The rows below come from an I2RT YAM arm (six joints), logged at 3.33 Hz.
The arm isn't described. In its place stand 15 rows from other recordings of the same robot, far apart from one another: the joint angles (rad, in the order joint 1, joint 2, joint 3, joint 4, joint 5, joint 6), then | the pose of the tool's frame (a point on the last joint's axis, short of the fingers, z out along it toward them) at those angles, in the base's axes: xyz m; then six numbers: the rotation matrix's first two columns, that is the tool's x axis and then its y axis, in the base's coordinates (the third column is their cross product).
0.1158, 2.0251, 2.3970, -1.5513, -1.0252, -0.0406 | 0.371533, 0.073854, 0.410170, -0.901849, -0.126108, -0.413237, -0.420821, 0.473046, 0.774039
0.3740, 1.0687, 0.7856, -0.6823, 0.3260, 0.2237 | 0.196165, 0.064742, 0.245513, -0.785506, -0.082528, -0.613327, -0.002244, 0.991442, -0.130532
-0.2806, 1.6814, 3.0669, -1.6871, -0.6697, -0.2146 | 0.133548, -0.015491, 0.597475, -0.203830, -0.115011, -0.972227, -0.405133, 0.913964, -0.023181
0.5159, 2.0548, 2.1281, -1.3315, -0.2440, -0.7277 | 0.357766, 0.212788, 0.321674, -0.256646, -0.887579, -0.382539, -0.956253, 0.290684, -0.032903
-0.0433, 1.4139, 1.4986, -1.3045, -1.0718, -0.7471 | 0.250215, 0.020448, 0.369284, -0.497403, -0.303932, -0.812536, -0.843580, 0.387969, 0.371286
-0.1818, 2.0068, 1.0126, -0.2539, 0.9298, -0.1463 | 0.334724, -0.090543, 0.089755, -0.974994, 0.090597, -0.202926, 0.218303, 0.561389, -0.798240
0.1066, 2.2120, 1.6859, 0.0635, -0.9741, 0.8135 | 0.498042, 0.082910, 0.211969, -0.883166, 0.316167, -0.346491, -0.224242, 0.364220, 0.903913
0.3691, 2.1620, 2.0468, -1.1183, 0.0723, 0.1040 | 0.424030, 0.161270, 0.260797, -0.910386, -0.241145, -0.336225, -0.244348, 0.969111, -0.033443
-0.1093, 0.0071, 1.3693, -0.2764, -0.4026, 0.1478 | -0.199461, 0.035921, 0.461930, 0.857850, 0.042163, -0.512167, -0.209831, 0.938504, -0.274193
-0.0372, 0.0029, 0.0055, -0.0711, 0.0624, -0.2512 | 0.109957, -0.006314, 0.167407, -0.090932, -0.244870, -0.965282, 0.079171, 0.964452, -0.252118
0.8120, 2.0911, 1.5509, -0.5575, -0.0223, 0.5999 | 0.303646, 0.321401, 0.170463, -0.919058, -0.148984, -0.364880, -0.258800, 0.926366, 0.273622
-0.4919, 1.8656, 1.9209, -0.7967, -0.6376, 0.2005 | 0.374649, -0.176706, 0.370270, -0.584815, 0.494918, -0.642688, 0.111234, 0.833745, 0.540829
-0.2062, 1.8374, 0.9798, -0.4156, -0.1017, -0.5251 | 0.321111, -0.063475, 0.117537, -0.897215, -0.321829, -0.302375, -0.318082, 0.945967, -0.063007
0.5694, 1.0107, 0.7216, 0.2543, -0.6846, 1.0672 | 0.184268, 0.144684, 0.321292, -0.846128, 0.263978, -0.463016, -0.432743, 0.166863, 0.885940
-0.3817, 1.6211, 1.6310, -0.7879, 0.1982, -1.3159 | 0.327064, -0.138832, 0.363156, -0.643599, -0.763987, -0.045874, -0.505395, 0.469237, -0.724149
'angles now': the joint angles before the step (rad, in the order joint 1, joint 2, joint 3, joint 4, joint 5, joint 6). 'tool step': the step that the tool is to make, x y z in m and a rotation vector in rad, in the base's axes. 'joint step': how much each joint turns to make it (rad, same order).
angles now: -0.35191, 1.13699, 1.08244, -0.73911, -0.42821, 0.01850
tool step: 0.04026, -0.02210, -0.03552, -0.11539, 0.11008, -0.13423
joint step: -0.00076, 0.17968, -0.00039, 0.11599, 0.19799, -0.00114
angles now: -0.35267, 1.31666, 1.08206, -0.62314, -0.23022, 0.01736
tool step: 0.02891, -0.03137, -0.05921, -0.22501, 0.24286, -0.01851
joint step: -0.03585, 0.22393, 0.00000, 0.05607, 0.23118, -0.18959
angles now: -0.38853, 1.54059, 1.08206, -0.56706, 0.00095, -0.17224
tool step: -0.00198, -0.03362, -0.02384, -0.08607, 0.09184, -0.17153
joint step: -0.08165, 0.08700, 0.00001, 0.03778, 0.14572, 0.02021
